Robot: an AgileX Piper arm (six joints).
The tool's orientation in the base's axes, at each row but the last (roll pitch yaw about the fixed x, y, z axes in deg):
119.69, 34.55, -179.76
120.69, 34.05, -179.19
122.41, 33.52, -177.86
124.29, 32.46, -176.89
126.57, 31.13, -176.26
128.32, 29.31, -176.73
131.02, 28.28, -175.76
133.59, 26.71, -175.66
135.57, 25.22, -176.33
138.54, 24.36, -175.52
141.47, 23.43, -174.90
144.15, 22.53, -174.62
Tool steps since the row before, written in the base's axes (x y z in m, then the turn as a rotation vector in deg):
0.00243, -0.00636, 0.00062, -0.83, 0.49, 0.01
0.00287, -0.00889, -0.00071, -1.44, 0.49, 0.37
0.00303, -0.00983, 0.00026, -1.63, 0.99, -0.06
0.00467, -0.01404, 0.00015, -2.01, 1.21, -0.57
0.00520, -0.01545, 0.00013, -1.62, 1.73, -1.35
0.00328, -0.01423, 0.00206, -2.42, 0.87, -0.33
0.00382, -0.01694, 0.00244, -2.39, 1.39, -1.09
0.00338, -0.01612, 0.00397, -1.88, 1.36, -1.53
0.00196, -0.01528, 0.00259, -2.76, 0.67, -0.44
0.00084, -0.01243, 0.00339, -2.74, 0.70, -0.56
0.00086, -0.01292, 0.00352, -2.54, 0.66, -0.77
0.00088, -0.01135, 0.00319, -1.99, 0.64, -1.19
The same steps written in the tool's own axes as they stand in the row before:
-0.00233, -0.00390, -0.00511, 0.68, 0.66, 0.19
-0.00188, -0.00638, -0.00659, 0.98, 1.21, -0.13
-0.00236, -0.00638, -0.00772, 1.36, 1.26, 0.44
-0.00337, -0.00967, -0.01068, 1.94, 1.21, 0.77
-0.00365, -0.01103, -0.01143, 1.99, 0.79, 1.70
-0.00316, -0.00846, -0.01166, 2.23, 1.31, 0.25
-0.00341, -0.01057, -0.01357, 2.52, 1.12, 1.10
-0.00371, -0.00939, -0.01361, 2.27, 0.62, 1.48
-0.00199, -0.00963, -0.01214, 2.64, 1.13, 0.05
-0.00128, -0.00725, -0.01060, 2.67, 1.08, 0.16
-0.00113, -0.00804, -0.01068, 2.57, 0.86, 0.33
-0.00105, -0.00746, -0.00911, 2.23, 0.46, 0.78

